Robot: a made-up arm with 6 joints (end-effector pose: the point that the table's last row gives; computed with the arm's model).
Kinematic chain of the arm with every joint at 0, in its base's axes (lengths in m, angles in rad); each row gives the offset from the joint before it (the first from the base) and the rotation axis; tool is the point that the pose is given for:
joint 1: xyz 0 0 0.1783 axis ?
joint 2: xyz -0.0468 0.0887 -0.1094 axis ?
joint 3: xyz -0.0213 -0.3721 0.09 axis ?
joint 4: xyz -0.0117 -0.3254 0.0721 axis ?
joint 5: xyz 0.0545 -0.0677 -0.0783 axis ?
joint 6: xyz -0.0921 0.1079 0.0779 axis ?
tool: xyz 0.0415 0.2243 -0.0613
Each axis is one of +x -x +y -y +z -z.
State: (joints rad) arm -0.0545 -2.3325 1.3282 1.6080 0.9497 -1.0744
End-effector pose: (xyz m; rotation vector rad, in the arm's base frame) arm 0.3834 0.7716 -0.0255 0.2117 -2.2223 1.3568
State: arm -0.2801 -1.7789 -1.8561 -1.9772 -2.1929 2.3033
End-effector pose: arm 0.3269 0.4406 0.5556 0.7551 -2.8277 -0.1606
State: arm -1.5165 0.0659 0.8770 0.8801 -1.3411 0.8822
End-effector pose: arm -0.2565 -0.6026 -0.1415 0.5168 -2.0712 1.6775
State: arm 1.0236 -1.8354 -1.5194 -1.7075 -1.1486 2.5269
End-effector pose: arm 0.3220 0.5810 -0.2057 0.3324 -1.6605 0.3337
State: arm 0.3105 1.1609 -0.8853 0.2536 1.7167 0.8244
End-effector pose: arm -0.8699 0.0387 0.1793 -0.7835 0.6478 0.4682
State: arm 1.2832 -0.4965 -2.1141 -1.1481 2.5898 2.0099
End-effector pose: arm 0.4078 -0.6924 0.0755 -1.4883 -1.2092 -1.5069
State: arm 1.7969 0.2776 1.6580 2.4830 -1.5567 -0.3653
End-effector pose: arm 0.1252 -0.4460 0.7275 0.3600 2.4055 1.8084
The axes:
joint 1: +y
joint 2: -z
joint 3: -y
joint 4: +z
joint 5: -x
joint 6: -y

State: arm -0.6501 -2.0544 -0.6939 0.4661 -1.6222 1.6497
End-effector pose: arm 0.3851 0.7255 0.6745 0.5162 -0.0183 0.7666
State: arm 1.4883 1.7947 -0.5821 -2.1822 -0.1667 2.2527
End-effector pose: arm -0.0349 0.0316 1.0785 2.2289 -0.9005 -0.9344
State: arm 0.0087 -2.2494 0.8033 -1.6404 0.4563 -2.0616
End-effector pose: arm 0.2858 0.6407 0.2791 -0.4449 2.1264 0.7276
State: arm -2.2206 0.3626 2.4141 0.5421 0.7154 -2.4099
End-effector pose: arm 0.0499 -0.5091 0.2126 1.4541 -2.1012 -0.5231
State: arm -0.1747 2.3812 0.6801 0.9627 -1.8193 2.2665
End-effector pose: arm -0.6828 0.7439 0.3988 0.4719 2.2919 1.4421
